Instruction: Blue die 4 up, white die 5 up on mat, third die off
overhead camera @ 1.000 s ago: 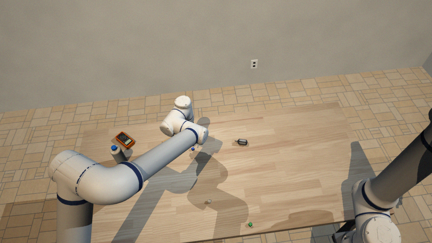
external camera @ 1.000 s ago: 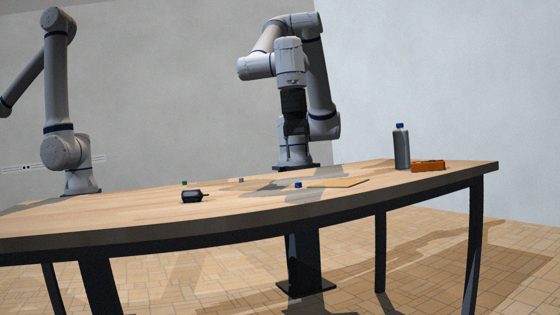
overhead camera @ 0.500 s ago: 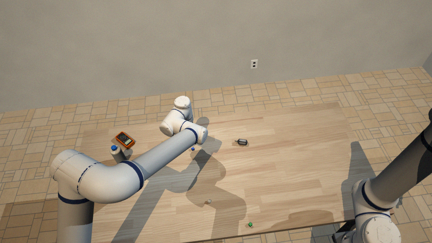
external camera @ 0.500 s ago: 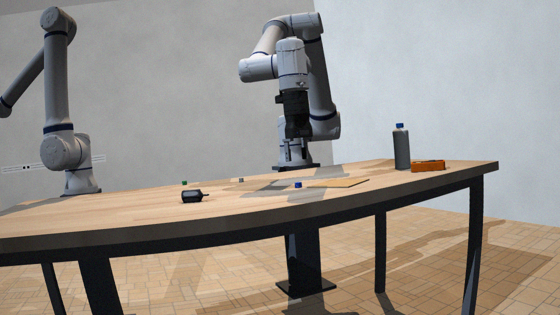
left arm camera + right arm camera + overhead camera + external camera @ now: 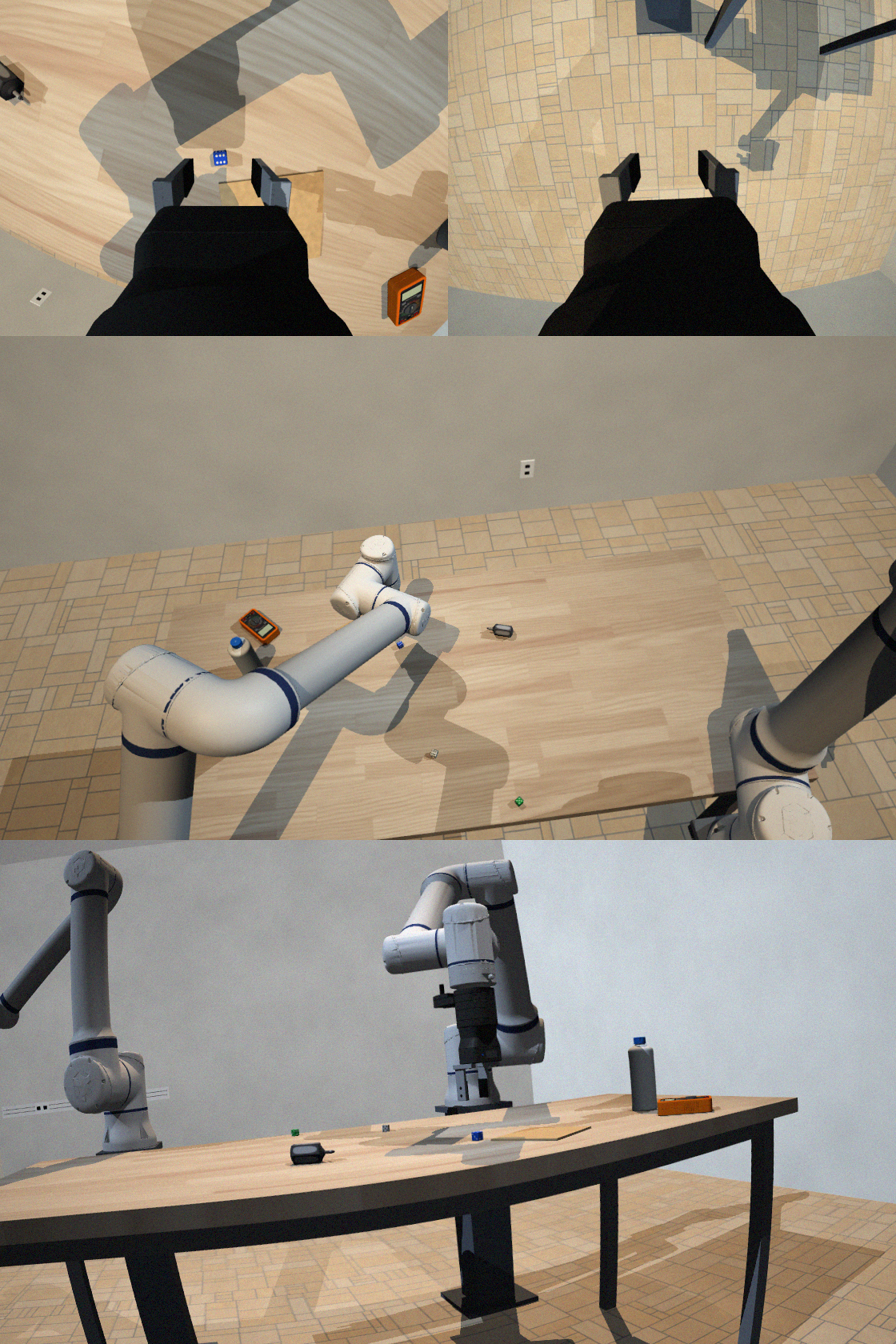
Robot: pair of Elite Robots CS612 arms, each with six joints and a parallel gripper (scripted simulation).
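Note:
My left gripper is now 90 mm above the blue die. The rest, counted from my left hand: dark tool: 30 mm behind, 310 mm to the right, 80 mm below; tan mat: 80 mm ahead, 90 mm to the left, 90 mm below; white die: 370 mm behind, 20 mm to the right, 90 mm below.

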